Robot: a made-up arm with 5 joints.
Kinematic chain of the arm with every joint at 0, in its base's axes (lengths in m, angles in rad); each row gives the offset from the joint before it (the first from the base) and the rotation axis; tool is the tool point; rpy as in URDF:
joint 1: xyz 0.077 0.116 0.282 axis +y
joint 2: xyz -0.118 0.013 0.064 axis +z
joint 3: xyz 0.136 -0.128 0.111 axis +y
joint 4: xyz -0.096 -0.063 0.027 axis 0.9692 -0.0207 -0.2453
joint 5: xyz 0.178 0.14 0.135 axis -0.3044 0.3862 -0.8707
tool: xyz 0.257 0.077 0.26 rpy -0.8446 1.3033 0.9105
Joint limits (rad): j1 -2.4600..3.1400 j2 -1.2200..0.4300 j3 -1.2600..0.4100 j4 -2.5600..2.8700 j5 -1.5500..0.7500
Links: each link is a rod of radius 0.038 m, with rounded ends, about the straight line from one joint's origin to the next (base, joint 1, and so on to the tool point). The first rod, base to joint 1, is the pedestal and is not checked.
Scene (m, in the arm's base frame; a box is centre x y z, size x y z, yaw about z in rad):
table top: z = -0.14
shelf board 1: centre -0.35 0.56 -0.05 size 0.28 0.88 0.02 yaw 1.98
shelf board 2: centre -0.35 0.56 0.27 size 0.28 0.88 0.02 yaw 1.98
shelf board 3: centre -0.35 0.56 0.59 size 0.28 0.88 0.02 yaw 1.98
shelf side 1: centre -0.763 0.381 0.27 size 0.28 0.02 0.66 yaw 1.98
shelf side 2: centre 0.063 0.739 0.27 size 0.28 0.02 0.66 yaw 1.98
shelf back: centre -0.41 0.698 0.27 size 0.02 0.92 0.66 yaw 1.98
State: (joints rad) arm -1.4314 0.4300 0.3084 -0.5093 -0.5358
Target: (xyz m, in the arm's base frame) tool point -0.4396 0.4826 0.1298
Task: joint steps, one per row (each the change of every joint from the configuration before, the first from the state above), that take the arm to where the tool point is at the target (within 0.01 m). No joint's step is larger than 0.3 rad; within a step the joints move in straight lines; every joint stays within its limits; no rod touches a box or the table.
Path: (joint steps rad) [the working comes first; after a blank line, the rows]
Joints at the target: -1.9576 0.4300 0.0095 -0.3754 -0.6845
Straight joint move there: touches shelf board 2.

1: -0.1662 -0.2399 0.0206 -0.1271 -0.0076
2: -0.1662 -0.2399 0.0206 -0.1271 -0.0077
3: -0.1662 -0.2400 0.0206 -0.1271 -0.0076
4: -0.1662 -0.2399 0.0206 -0.1271 -0.0076
5: -0.1212 -0.1642 -0.1328 0.0549 -0.2688
6: -0.1213 -0.1642 -0.1328 0.0550 -0.2687
7: -0.1213 -0.1643 -0.1328 0.0549 -0.2688
8: 0.1005 0.2905 0.0034 0.0955 0.1376
9: 0.1005 0.2905 0.0035 0.0955 0.1376
10: 0.1004 0.2905 0.0034 0.0955 0.1377
11: 0.1005 0.2904 0.0034 0.0955 0.1376
12: 0.1005 0.2905 0.0034 0.0955 0.1376

